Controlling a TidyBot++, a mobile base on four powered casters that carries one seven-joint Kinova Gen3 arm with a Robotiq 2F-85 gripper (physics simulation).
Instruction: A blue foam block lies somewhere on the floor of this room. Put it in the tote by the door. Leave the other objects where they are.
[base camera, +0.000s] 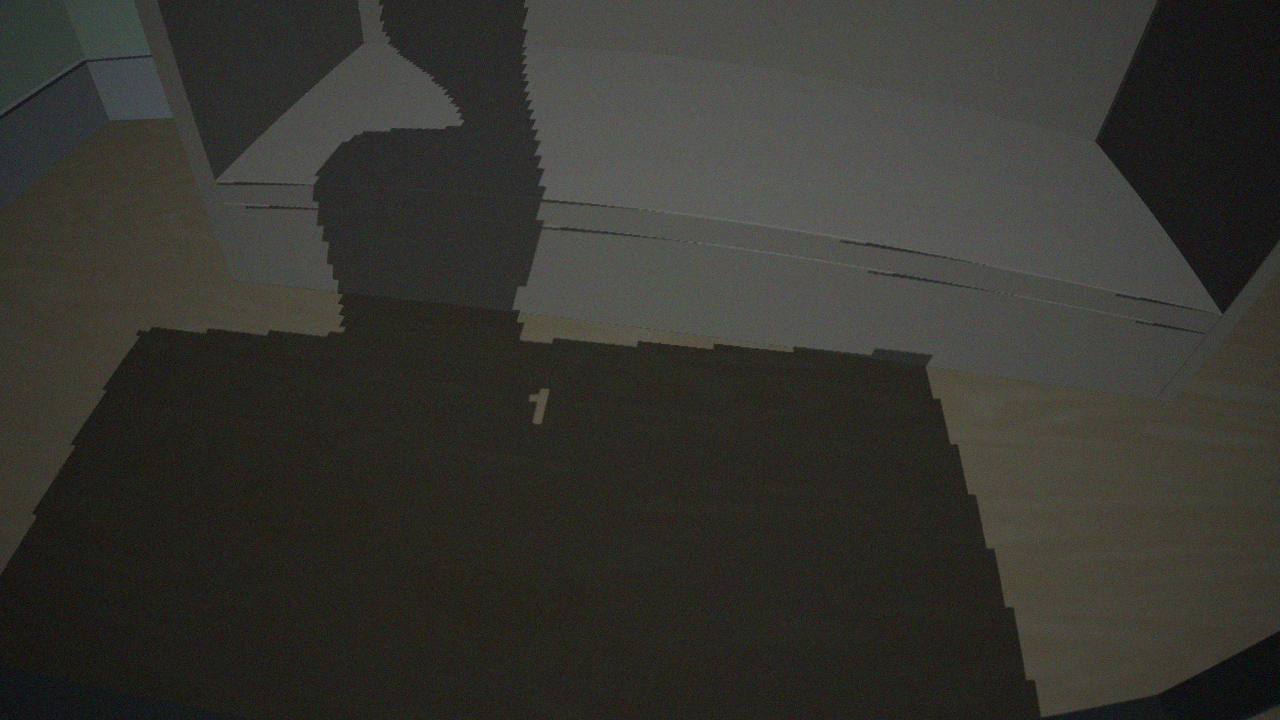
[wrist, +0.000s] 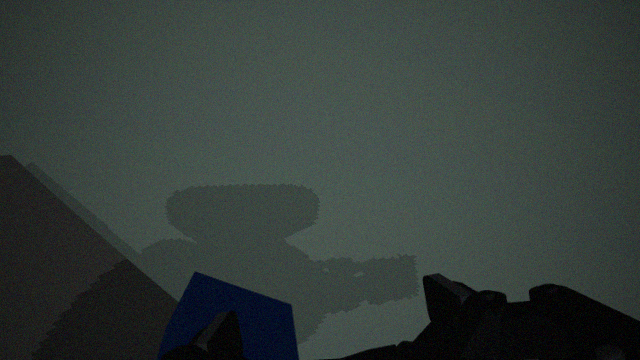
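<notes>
A blue foam block shows at the bottom of the wrist view, left of centre, partly hidden by the left finger and cut off by the frame's edge. My gripper is open with nothing between its fingers. Its left finger overlaps the block in the view, and its right finger stands well to the right of it. Whether the left finger touches the block cannot be told. The block, the gripper and the tote do not show in the base camera view.
A large pale grey furniture piece with dark side panels stands across the base camera view, above the wood floor. The arm and base cast a broad shadow. A dark brown surface lies at the lower left in the wrist view, beside a grey-green surface.
</notes>
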